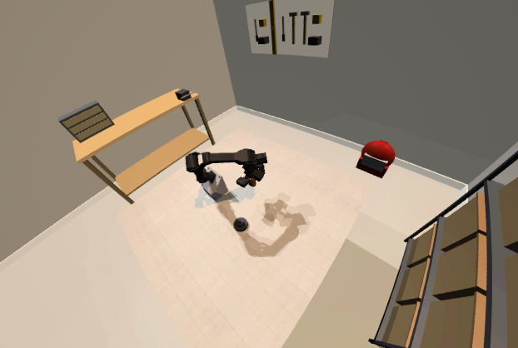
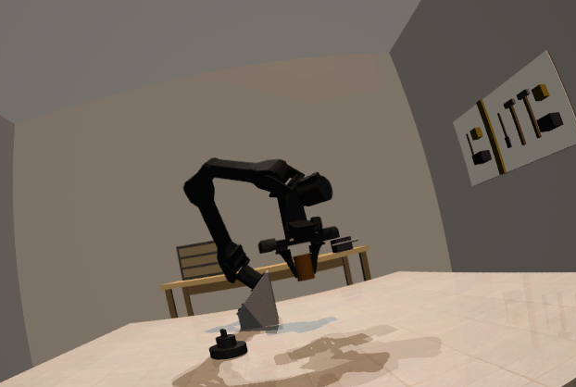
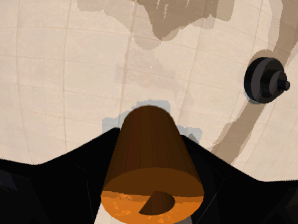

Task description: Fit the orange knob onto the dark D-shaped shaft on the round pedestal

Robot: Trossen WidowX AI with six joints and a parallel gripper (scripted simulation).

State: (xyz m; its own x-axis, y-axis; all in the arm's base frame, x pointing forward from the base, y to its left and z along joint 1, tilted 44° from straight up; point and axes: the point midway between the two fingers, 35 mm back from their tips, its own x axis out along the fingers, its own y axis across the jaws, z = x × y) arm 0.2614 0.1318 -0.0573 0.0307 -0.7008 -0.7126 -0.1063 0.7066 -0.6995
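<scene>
My gripper tip is 200 mm to the left of the short shaft, 110 mm above it and 80 mm short of it. Round my gripper tip: orange knob 20 mm above.
</scene>
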